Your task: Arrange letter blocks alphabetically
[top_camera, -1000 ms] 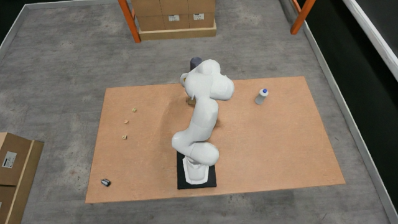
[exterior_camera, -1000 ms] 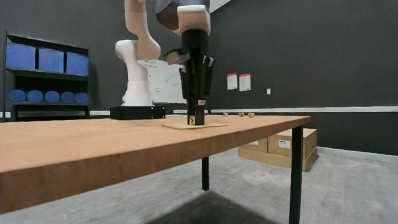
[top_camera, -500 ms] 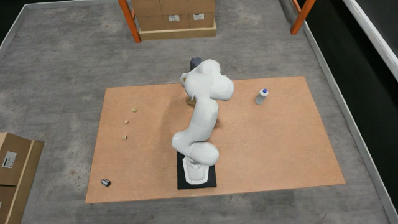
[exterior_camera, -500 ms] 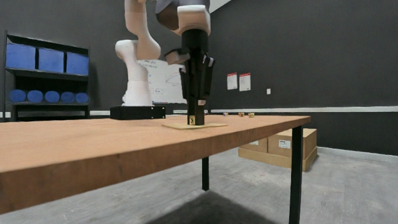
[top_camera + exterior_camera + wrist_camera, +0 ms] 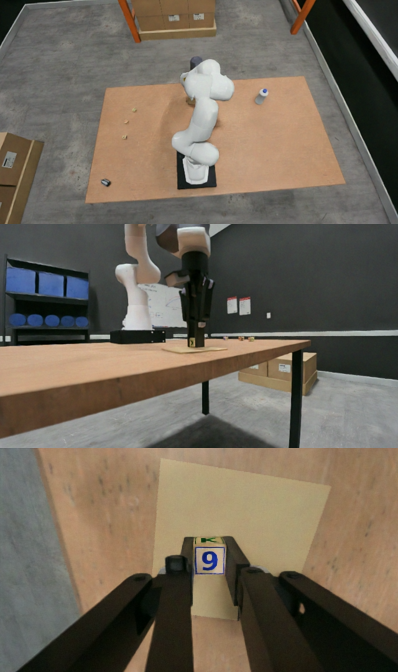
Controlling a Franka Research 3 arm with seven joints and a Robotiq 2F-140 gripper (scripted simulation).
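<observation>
The pale yellow mat lies 4 cm below my hand and 2 cm behind it. Also, from my hand: block 52 cm to the left, 14 cm behind, 3 cm below; then white bottle 51 cm to the right, 8 cm behind, 4 cm above; then black object 68 cm behind, 65 cm to the left, 3 cm below.
</observation>
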